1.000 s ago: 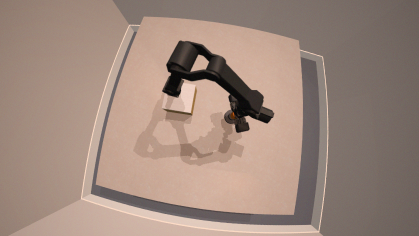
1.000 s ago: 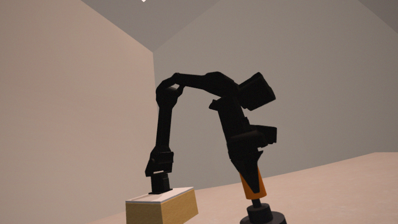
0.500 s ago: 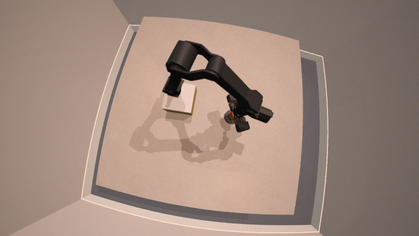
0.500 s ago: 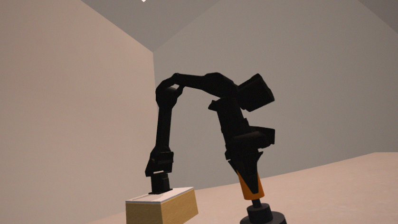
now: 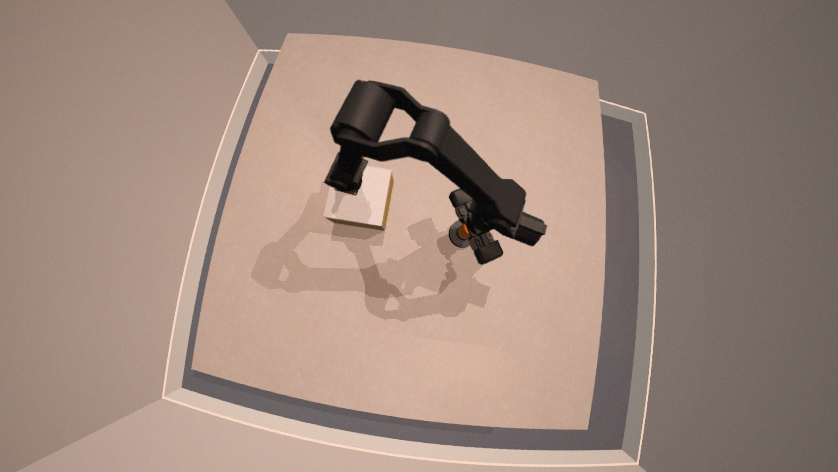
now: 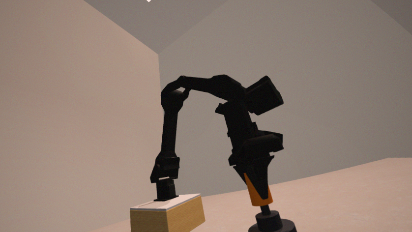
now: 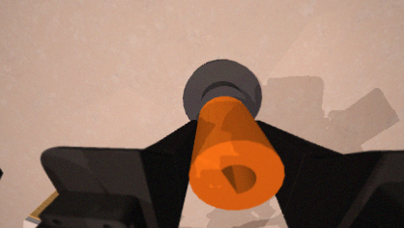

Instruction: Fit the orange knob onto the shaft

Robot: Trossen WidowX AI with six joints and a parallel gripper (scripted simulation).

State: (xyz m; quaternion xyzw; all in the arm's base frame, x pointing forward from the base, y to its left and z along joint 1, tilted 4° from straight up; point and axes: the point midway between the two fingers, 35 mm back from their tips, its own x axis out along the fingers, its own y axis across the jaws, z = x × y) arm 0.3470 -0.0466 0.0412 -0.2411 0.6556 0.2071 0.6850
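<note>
Right now my gripper tip is 2 cm below the orange knob. Round my gripper tip: round dark pedestal 4 cm below.
</note>
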